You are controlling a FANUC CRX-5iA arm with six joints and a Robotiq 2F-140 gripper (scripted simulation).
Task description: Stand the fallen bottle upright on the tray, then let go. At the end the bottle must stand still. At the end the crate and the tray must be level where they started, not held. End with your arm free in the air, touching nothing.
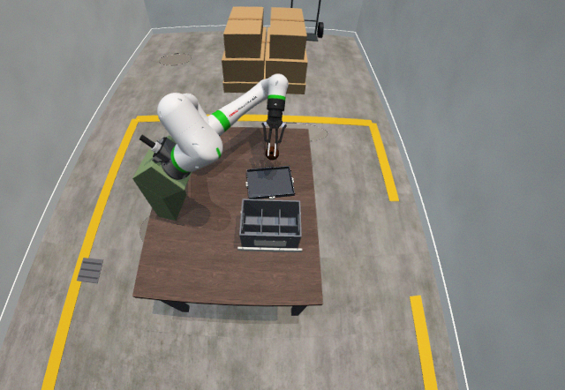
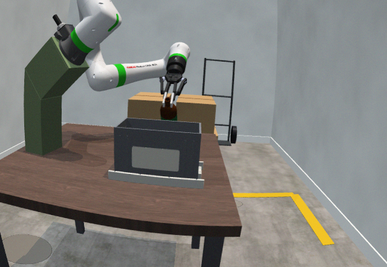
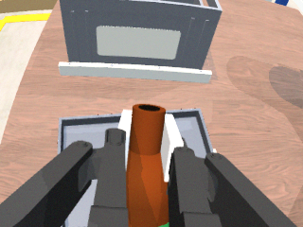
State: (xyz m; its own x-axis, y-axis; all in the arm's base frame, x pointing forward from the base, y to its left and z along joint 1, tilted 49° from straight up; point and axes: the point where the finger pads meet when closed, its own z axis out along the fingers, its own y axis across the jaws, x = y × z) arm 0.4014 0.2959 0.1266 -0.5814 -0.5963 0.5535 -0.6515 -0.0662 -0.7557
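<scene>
Right now my hand is 2 cm to the right of the brown bottle and 5 cm above it. The rest, counted from my hand: grey tray (7 cm to the right, 20 cm below); dark grey crate (3 cm ahead, 36 cm to the right, 13 cm below).
</scene>
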